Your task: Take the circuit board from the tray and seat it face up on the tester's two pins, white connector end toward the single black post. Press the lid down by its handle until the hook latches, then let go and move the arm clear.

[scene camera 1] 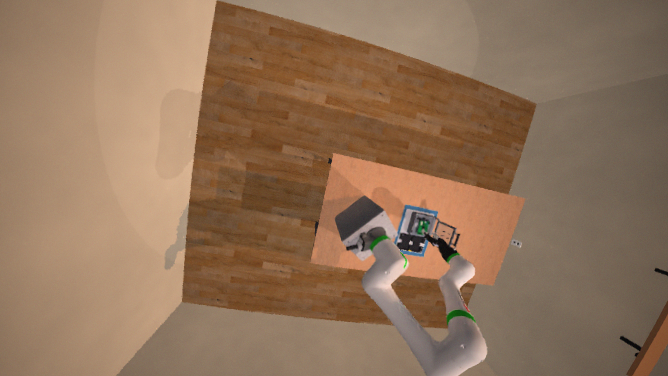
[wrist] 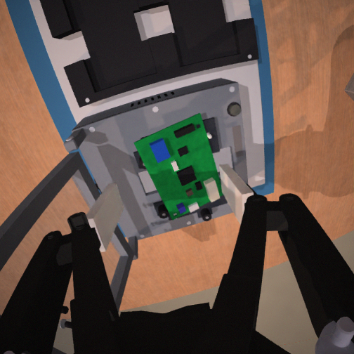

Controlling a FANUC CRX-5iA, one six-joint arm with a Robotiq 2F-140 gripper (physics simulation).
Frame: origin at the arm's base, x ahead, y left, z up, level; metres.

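Seen in the pictures: gripper, fingertip midpoint: [scene camera 1: 427, 231]; arm's base, link origin: [scene camera 1: 373, 236].
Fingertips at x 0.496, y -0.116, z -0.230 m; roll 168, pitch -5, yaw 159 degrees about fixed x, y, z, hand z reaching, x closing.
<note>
Offsets run from my fingertips to a thing's top centre. "spot": to the spot under its first point. Level surfaces: height alone.
The green circuit board {0.016 m back, 0.016 m left, 0.026 m down} [scene camera 1: 424, 225] [wrist: 182, 167] lies face up over the middle of the grey tester {spot: 0.073 m back, 0.103 m left, 0.025 m down} [scene camera 1: 415, 218] [wrist: 112, 145], turned slightly askew to it. Its white connectors are at the end near two small black parts at the tester's lower edge in the wrist view. The pins' fit under the board is hidden. My gripper [scene camera 1: 428, 235] [wrist: 169, 187] is open, with one pale fingertip left of the board and the other close to its right edge, by the white connector. The lid [wrist: 37, 196] stands open, a dark frame at the tester's left in the wrist view.
The black tray {spot: 0.065 m back, 0.142 m right, 0.110 m down} [scene camera 1: 411, 243] [wrist: 167, 62] with white-floored cutouts lies beside the tester, inside a blue border [wrist: 266, 125]. A large grey box [scene camera 1: 361, 217] stands left on the wooden table {0.115 m down} [scene camera 1: 480, 215], beside another white arm [scene camera 1: 387, 267] in the scene view.
</note>
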